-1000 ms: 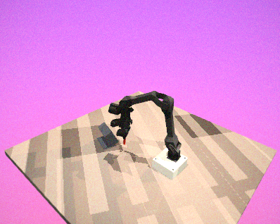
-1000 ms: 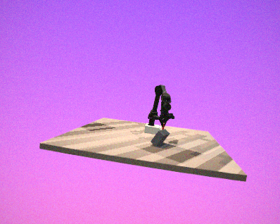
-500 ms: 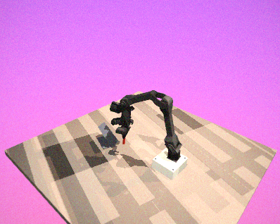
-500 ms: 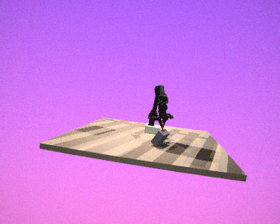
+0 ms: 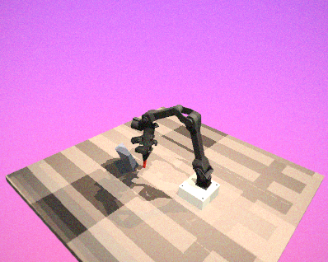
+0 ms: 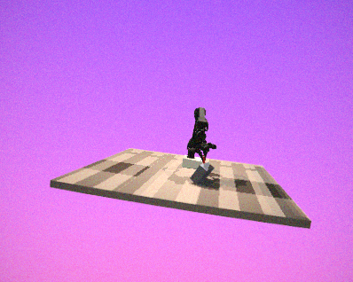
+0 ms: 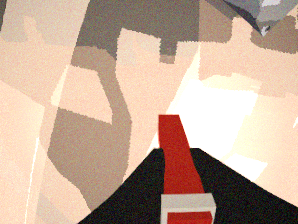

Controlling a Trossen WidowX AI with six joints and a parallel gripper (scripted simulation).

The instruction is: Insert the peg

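Now: gripper tip 140 mm short of the grey sloped panel, 10 mm to the left of it and 50 mm above it. Also, from my gripper tip: red square peg 20 mm above.
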